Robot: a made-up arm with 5 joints.
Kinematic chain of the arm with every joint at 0, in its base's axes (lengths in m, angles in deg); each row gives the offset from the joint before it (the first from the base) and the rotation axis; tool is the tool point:
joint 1: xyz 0 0 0.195 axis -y
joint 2: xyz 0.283 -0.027 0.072 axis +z
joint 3: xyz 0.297 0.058 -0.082 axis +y
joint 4: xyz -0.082 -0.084 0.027 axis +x
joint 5: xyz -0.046 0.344 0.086 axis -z
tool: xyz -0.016 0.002 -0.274
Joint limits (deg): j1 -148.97..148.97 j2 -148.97..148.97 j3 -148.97..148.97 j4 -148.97..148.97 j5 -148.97..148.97
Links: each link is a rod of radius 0.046 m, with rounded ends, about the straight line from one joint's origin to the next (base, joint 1, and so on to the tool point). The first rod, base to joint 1, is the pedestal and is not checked.
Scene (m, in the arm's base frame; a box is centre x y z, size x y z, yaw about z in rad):
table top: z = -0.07
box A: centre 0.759 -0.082 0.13 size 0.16 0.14 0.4 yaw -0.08
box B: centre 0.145 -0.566 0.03 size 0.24 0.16 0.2 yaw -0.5
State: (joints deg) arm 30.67 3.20 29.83 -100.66 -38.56
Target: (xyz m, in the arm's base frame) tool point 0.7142 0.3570 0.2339
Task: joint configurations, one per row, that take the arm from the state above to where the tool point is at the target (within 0.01 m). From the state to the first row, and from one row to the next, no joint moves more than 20 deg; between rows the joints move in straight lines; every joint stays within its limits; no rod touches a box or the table.
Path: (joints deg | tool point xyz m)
1: 35.21 21.60 26.30 -93.68 -35.99 | 0.4537 -0.2316 0.2547
2: 39.76 40.01 22.76 -86.71 -33.41 | 0.4981 -0.1490 0.2842
3: 44.30 58.41 19.23 -79.73 -30.84 | 0.5109 -0.0628 0.2986
4: 48.85 76.81 15.69 -72.76 -28.27 | 0.4967 0.0115 0.2924
5: 53.39 95.22 12.16 -65.78 -25.70 | 0.4647 0.0593 0.2656
6: 57.94 113.62 8.62 -58.80 -23.12 | 0.4266 0.0699 0.2257
7: 62.48 132.02 5.09 -51.83 -20.55 | 0.3931 0.0394 0.1865
8: 54.35 112.58 -10.46 -55.49 -24.15 | 0.4256 0.1729 0.1207
9: 46.23 93.14 -26.01 -59.15 -27.75 | 0.4791 0.2995 0.1224
10: 38.10 73.71 -41.55 -62.81 -31.34 | 0.5771 0.3732 0.1731
11: 29.97 54.27 -57.10 -66.46 -34.94 | 0.7142 0.3570 0.2338

